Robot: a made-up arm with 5 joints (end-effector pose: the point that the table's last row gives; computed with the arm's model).
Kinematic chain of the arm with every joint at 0, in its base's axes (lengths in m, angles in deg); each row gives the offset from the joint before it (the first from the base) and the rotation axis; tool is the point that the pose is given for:
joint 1: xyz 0 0 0.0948 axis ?
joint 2: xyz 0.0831 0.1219 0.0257 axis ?
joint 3: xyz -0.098 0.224 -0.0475 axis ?
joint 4: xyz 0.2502 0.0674 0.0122 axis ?
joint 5: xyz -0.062 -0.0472 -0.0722 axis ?
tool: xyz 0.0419 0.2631 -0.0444
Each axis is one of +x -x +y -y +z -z.
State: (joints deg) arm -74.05 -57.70 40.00 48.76 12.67
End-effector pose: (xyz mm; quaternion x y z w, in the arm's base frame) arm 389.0 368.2 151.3 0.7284 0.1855 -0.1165 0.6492
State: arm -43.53 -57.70 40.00 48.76 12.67
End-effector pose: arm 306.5 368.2 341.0 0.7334 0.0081 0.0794 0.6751
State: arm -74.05 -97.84 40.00 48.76 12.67
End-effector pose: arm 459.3 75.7 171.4 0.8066 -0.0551 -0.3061 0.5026
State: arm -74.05 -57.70 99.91 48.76 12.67
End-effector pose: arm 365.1 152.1 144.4 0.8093 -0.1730 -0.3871 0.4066
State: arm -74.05 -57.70 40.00 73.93 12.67
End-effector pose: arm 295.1 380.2 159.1 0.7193 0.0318 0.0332 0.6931
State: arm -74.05 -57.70 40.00 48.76 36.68
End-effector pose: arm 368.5 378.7 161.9 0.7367 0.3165 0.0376 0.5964
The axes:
joint 1: -y
joint 2: -x
joint 3: +x
joint 4: +z
joint 5: +y

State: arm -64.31 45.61 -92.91 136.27 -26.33
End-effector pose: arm -2.6 259.7 -5.7 0.0112 -0.8636 -0.4787 0.1577
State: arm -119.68 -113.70 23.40 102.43 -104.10
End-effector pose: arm 202.9 86.7 -56.2 0.0471 -0.6878 -0.6473 0.3253
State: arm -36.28 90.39 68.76 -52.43 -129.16
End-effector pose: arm 131.5 297.9 -357.3 -0.4517 -0.6957 0.1120 0.5472
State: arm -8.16 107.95 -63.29 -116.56 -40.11
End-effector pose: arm 410.2 25.1 -67.4 0.5050 0.8264 -0.1551 0.1948
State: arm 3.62 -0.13 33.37 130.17 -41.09
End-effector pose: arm 78.3 321.7 -16.9 0.3939 -0.3952 0.7834 0.2737
